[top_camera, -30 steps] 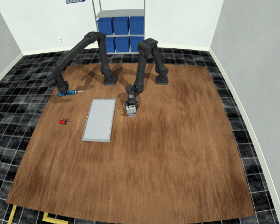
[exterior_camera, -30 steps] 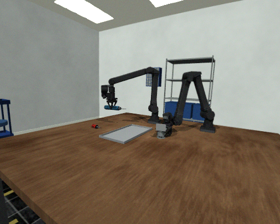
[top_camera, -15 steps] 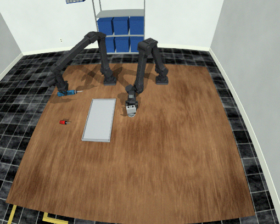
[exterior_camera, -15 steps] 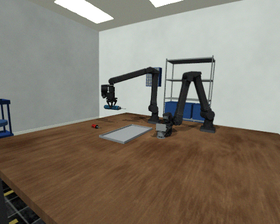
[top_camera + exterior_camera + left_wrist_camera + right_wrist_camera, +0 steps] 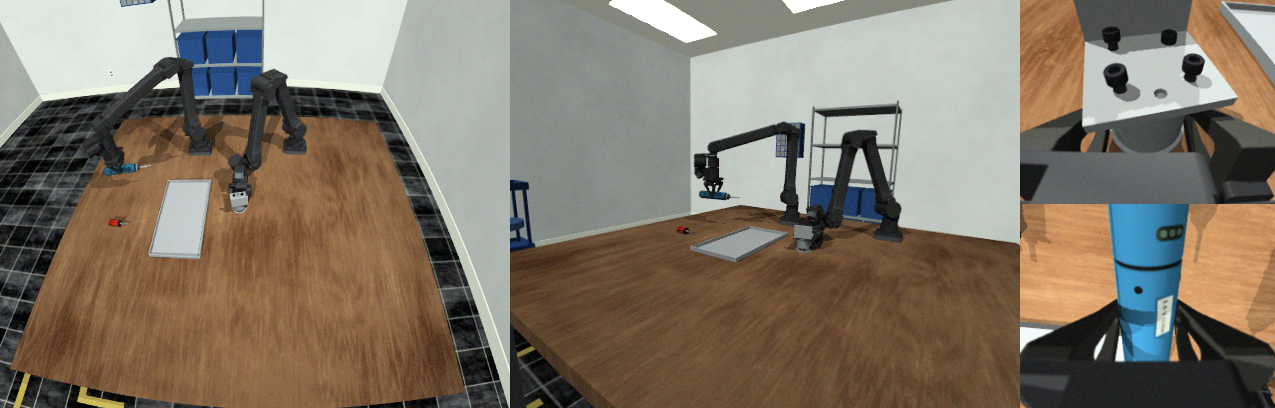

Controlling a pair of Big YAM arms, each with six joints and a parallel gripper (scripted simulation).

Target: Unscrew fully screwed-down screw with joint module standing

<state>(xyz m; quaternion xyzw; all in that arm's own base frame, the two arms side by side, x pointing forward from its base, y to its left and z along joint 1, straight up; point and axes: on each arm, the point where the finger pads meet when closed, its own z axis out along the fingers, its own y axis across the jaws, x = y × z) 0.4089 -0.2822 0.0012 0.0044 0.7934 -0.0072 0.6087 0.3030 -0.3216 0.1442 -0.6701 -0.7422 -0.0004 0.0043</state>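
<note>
Right now my left hand is 50 mm below the grey bracket. The rest, counted from my left hand: screw 50 mm above, 20 mm behind, 10 mm to the left; flat grey tray 260 mm to the right, 50 mm ahead, 20 mm below; small red-handled tool 560 mm to the right, 90 mm ahead, 10 mm below.
</note>
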